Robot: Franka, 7 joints.
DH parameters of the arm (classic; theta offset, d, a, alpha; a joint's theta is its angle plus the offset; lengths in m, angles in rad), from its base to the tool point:
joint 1: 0 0.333 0 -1.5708
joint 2: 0 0 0 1.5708
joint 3: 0 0.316 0.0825 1.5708
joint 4: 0 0 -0.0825 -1.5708
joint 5: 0 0.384 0 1.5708
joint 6: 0 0 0.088 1.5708
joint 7: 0 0.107 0 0
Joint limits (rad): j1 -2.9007..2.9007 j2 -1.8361..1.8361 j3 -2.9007..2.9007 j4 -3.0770..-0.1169 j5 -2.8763..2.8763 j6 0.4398..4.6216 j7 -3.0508..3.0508
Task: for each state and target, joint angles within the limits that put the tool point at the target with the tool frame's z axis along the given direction. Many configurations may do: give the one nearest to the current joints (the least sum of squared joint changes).
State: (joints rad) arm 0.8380 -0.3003 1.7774 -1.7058 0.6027 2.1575 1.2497
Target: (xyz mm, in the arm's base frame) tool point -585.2 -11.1 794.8 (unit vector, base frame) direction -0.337 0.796 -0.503
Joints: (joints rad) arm 1.1382 -0.7653 1.3040 -1.1882 0.1055 1.8796 1.2497
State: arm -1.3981 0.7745 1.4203 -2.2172 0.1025 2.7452 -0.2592
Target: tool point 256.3 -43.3 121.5 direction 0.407 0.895 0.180
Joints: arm -2.0793 1.1445 0.9648 -2.8627 0.6129 2.3173 -0.2592
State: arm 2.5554 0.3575 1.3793 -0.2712 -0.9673 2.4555 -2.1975
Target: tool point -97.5 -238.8 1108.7 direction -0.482 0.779 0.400
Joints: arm 2.3444 -0.4345 1.0590 -0.6248 -1.3081 1.7395 -2.1975
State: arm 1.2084 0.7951 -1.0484 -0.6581 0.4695 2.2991 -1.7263
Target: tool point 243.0 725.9 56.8 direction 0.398 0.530 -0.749
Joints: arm 1.6039 1.4216 -0.5082 -1.1122 0.6347 3.0827 -1.7263
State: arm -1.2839 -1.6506 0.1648 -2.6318 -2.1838 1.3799 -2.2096
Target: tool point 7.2 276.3 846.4 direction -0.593 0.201 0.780
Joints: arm -1.0067 -1.7650 0.3619 -2.1994 -2.3433 1.9228 -2.2096
